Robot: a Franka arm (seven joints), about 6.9 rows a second.
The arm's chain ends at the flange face. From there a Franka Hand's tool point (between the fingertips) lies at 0.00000 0.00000 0.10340 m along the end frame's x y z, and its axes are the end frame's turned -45 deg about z.
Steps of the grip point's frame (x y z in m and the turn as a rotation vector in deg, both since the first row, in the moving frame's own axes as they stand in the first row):
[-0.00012, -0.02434, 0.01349, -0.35, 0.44, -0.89]
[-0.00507, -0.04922, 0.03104, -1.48, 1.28, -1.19]
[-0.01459, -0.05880, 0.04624, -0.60, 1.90, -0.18]
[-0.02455, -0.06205, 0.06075, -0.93, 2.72, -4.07]
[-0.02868, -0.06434, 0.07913, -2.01, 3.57, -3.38]
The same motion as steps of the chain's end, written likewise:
[-0.01830, -0.01700, 0.01349, 0.06, 0.56, -0.89]
[-0.04191, -0.03144, 0.03110, -0.14, 1.95, -1.19]
[-0.05508, -0.02960, 0.04630, 0.92, 1.77, -0.18]
[-0.06581, -0.02407, 0.06088, 1.27, 2.58, -4.07]
[-0.07283, -0.02302, 0.07939, 1.10, 3.95, -3.38]

